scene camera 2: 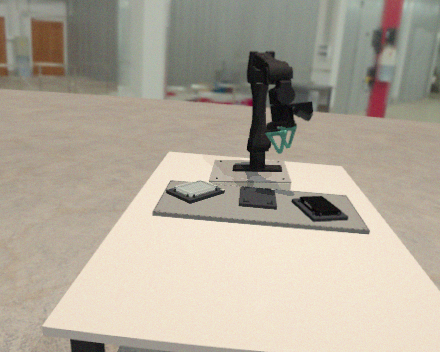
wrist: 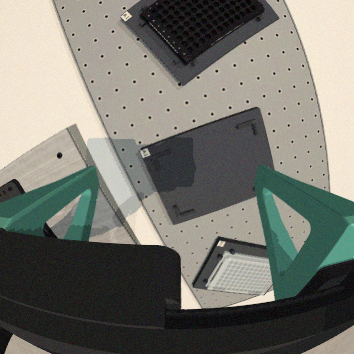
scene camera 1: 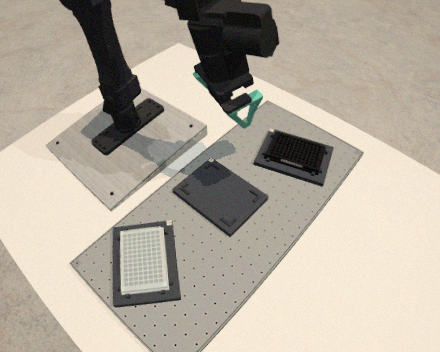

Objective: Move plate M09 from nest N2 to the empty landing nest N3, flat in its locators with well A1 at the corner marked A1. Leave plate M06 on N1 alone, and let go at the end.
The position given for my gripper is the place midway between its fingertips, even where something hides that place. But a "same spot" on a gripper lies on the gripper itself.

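A dark nest is here, and [scene camera 1: 225, 199] is the same spot on it as [scene camera 2: 256, 197]. As for my gripper, I see it in the wrist view [176, 173], in scene camera 1 and in scene camera 2. On the gripper, too, [scene camera 2: 275, 130] and [scene camera 1: 246, 102] are the same spot.
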